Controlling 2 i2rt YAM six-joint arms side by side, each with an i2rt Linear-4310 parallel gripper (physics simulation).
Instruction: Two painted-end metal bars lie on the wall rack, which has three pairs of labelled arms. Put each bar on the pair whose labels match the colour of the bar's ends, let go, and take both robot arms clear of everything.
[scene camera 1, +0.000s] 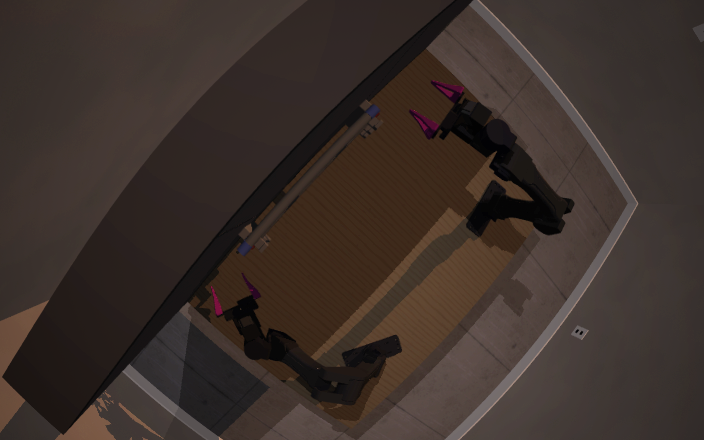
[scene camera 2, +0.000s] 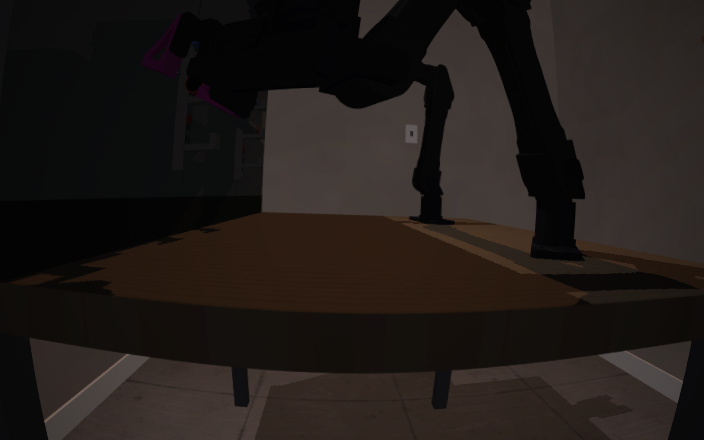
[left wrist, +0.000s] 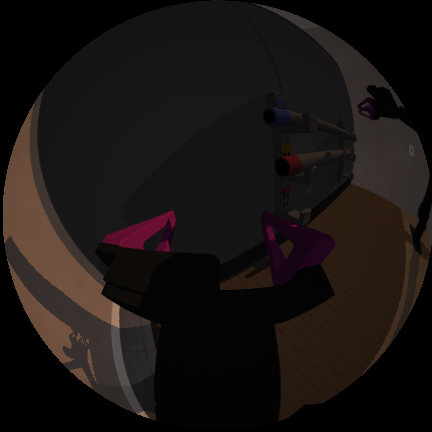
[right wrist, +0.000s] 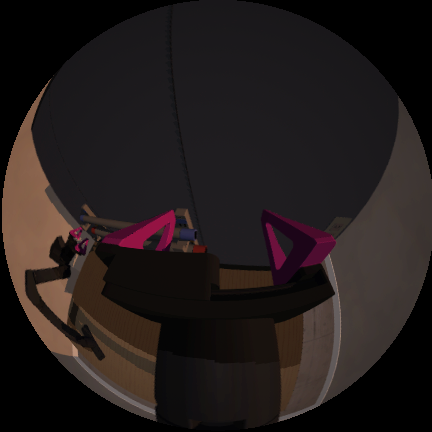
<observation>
In view: my left gripper (scene camera 1: 226, 279), my right gripper (scene camera 1: 420, 95) and a blue-ended bar (scene camera 1: 367, 116).
The blue-ended bar is seen too in the right wrist view (right wrist: 118, 224). My left gripper shows as well in the left wrist view (left wrist: 217, 215). My right gripper also shows in the right wrist view (right wrist: 217, 214).
</observation>
